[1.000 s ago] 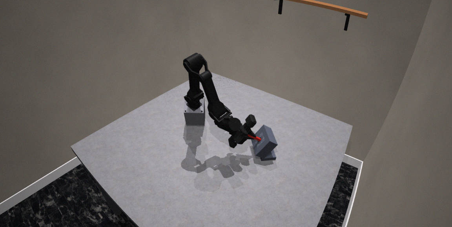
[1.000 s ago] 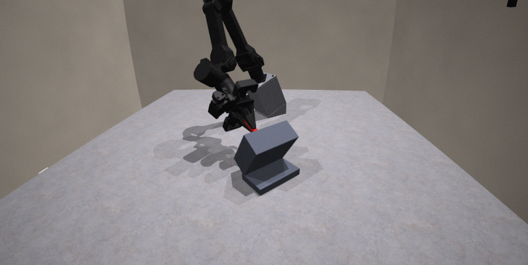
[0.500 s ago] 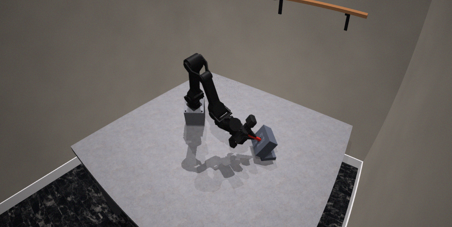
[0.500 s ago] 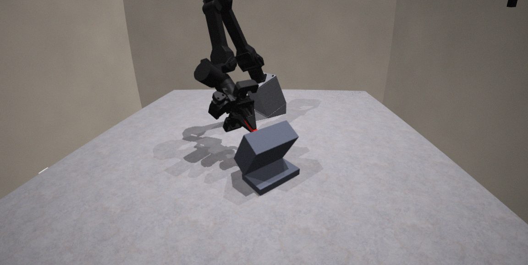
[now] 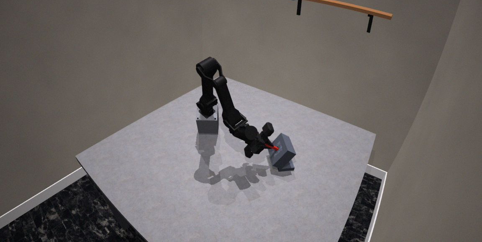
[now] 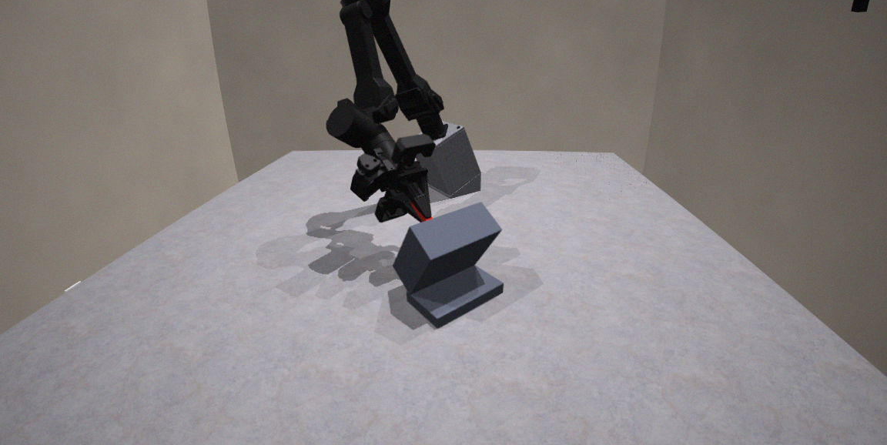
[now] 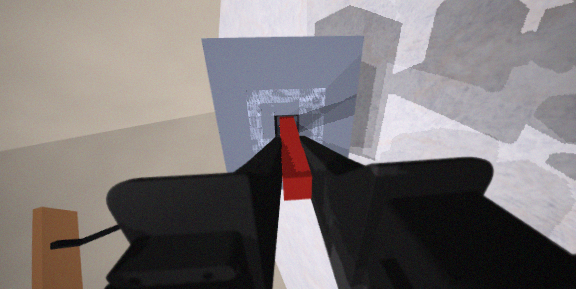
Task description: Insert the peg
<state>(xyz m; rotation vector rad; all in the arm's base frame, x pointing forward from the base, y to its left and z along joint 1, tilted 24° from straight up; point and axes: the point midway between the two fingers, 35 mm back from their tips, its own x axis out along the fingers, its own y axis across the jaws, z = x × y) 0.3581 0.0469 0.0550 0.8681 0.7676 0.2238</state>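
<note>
The red square peg is 2 cm ahead of my hand, 2 cm to the left of it and 2 cm below it. From my hand the other things lie so: flat foot plate (7 cm ahead, 7 cm to the left, 12 cm below).
</note>
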